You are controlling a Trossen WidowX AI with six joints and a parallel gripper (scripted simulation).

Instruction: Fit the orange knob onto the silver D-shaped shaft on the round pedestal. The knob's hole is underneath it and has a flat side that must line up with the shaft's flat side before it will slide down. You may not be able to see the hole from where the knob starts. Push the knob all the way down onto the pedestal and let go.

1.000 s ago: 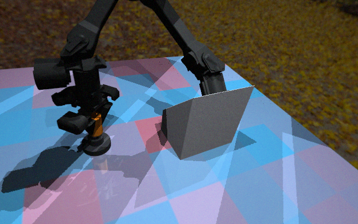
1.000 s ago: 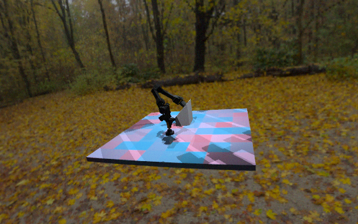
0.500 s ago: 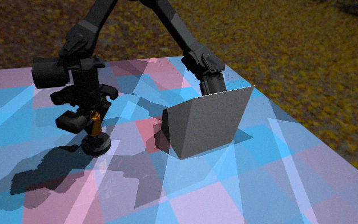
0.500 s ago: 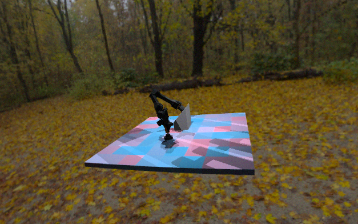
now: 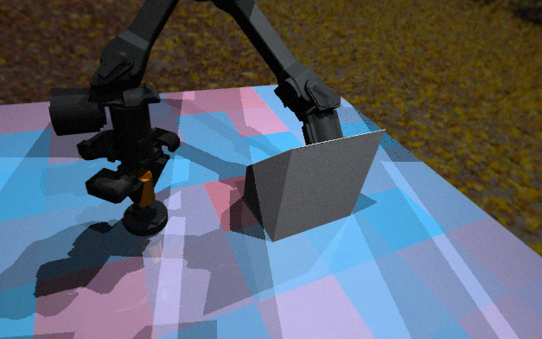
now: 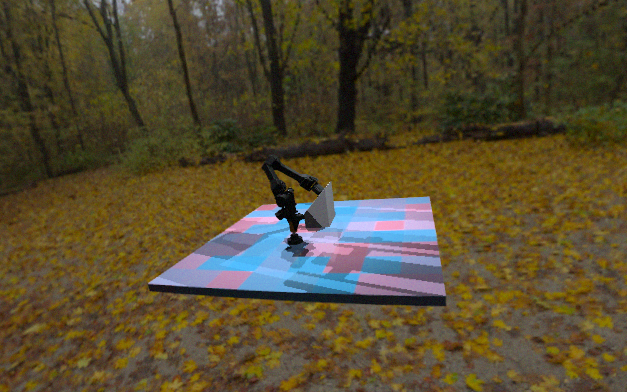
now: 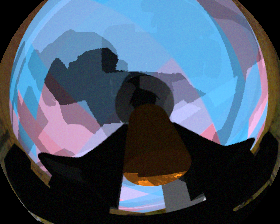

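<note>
My gripper tip is now 4 cm below the orange knob. Round my gripper tip: round pedestal (4 cm below).
</note>
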